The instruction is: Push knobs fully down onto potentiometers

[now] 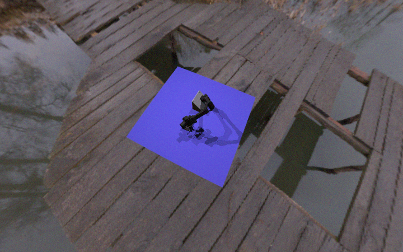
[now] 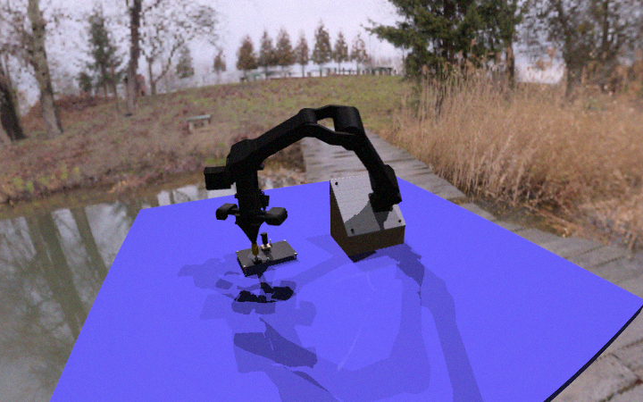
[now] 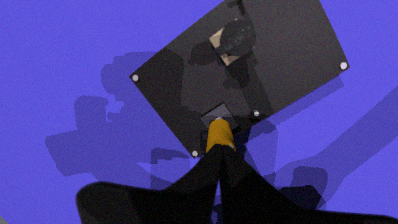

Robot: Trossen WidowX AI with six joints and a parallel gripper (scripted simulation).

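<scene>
The orange knob is 10 mm below my gripper tip. Round my gripper tip: black knob: 30 mm behind, 60 mm to the right, 20 mm below.
</scene>
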